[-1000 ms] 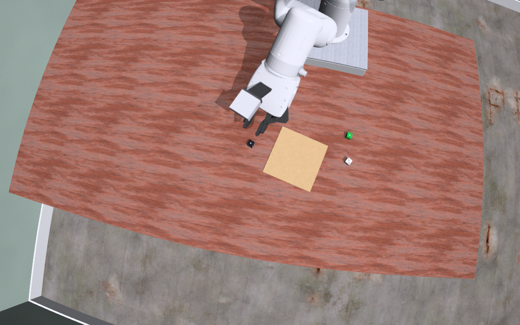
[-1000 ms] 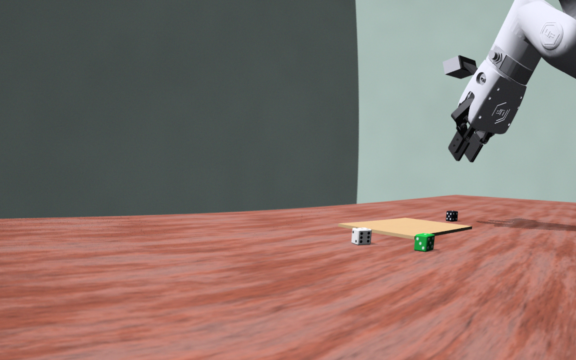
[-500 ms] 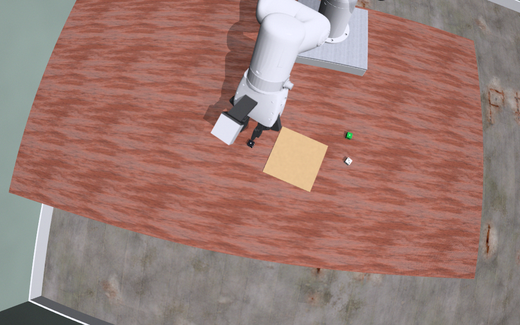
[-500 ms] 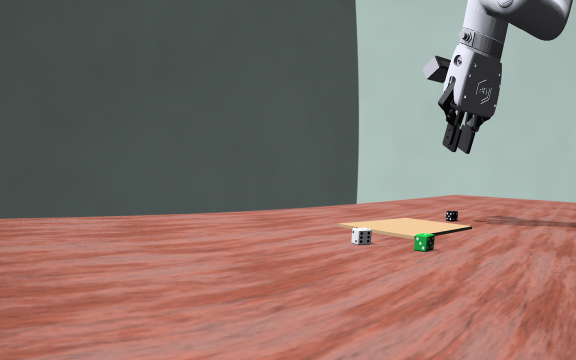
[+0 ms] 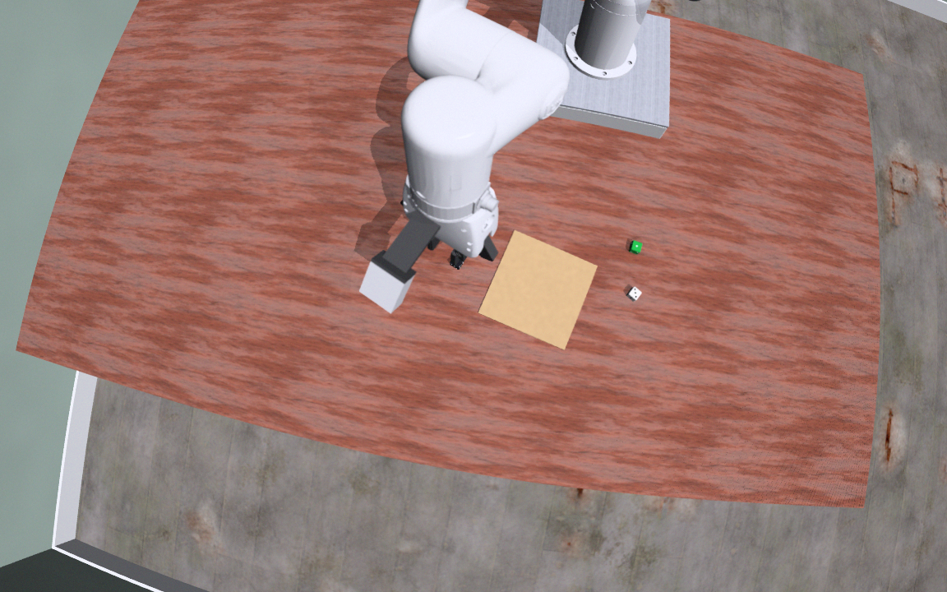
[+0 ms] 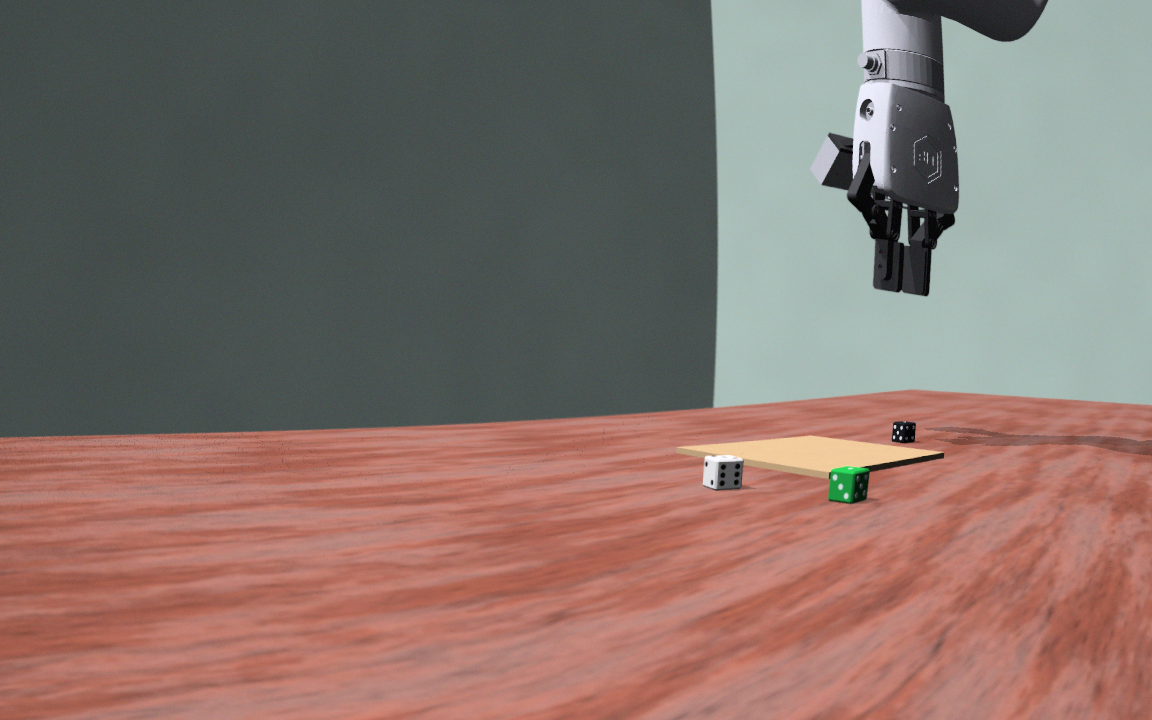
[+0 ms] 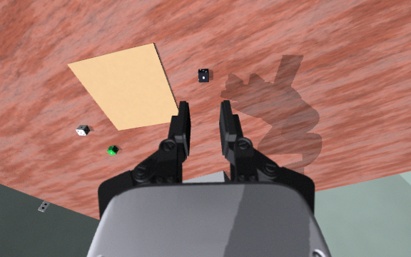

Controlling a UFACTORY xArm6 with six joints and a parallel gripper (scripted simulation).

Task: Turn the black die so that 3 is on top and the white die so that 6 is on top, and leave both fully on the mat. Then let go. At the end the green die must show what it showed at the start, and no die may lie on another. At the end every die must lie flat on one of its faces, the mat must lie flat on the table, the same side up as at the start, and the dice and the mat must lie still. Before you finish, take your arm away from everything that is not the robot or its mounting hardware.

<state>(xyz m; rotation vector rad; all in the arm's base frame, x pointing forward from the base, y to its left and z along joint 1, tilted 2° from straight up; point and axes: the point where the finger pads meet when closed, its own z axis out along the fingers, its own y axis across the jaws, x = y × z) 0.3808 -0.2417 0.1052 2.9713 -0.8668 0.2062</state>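
Right now my hand is 1 cm past the black die, 1 cm to the right of it and 13 cm above it. From my hand the other things lie so: green die (4 cm behind, 28 cm to the left, 13 cm below); white die (4 cm ahead, 28 cm to the left, 13 cm below); tan mat (3 cm ahead, 13 cm to the left, 14 cm below).
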